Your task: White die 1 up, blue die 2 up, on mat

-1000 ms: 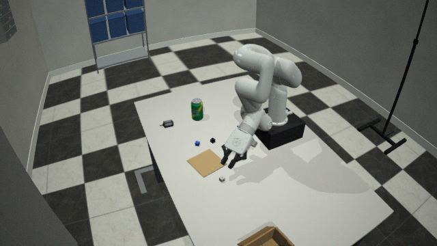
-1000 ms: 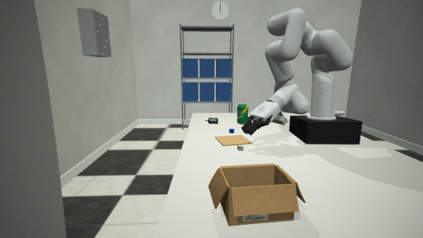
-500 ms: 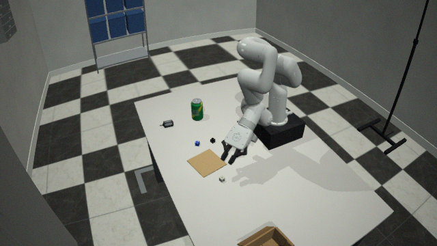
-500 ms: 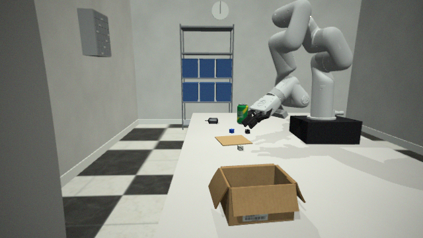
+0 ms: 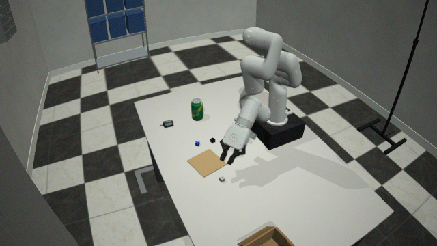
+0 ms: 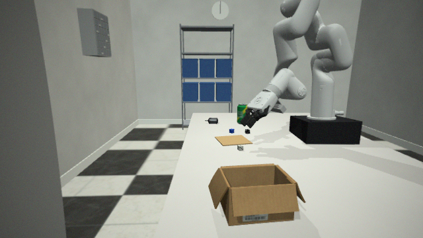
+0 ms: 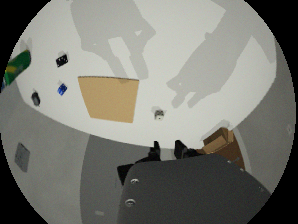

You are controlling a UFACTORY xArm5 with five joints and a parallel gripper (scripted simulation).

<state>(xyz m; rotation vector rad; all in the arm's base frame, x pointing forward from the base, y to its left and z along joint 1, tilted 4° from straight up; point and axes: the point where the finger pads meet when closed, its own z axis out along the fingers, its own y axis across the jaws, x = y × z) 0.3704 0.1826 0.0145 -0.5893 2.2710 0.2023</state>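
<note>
Now: the white die 30 mm ahead of my hand, 20 mm to the left of it and 110 mm below it. The rest, counted from my hand: blue die (50 mm ahead, 260 mm to the right, 110 mm below); tan mat (50 mm ahead, 120 mm to the right, 120 mm below); black die (30 mm behind, 250 mm to the right, 110 mm below).
</note>
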